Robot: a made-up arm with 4 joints. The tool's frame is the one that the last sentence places.
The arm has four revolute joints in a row. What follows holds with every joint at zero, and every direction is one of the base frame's. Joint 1 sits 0.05 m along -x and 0.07 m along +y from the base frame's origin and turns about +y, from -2.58 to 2.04 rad. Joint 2 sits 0.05 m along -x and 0.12 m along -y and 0.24 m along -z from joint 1 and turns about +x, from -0.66 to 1.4 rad. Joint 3 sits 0.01 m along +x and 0.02 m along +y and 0.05 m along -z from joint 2 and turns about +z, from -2.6 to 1.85 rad. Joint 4 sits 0.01 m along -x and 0.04 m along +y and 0.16 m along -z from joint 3 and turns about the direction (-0.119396, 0.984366, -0.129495), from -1.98 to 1.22 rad. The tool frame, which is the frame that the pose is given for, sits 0.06 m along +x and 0.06 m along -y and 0.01 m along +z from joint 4; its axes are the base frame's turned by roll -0.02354, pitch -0.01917 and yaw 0.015 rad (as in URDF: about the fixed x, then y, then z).
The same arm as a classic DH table. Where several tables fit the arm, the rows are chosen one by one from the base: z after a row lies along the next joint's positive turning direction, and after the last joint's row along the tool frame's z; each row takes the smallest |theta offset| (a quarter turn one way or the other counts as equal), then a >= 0, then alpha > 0; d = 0 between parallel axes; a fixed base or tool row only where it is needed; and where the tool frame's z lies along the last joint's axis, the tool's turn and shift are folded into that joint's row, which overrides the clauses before.
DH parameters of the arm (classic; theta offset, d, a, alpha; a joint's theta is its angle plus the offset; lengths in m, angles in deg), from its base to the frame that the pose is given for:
base (fixed): 0 0 -0.05 -90
joint 1: 90 -0.05 0.24 90
joint 2: 90 -0.04 0.02 -90
joint 3: -83.08 -0.2047 -0.0051 -97.44
joint 4: -0.95 -0.0262 0.0524 95.98
tool (fixed): -6.18 0.0004 0 0
Joint limits (deg, base to tool): -147.82..116.88 -37.82..80.21 -148.97..106 -113.45..69.9

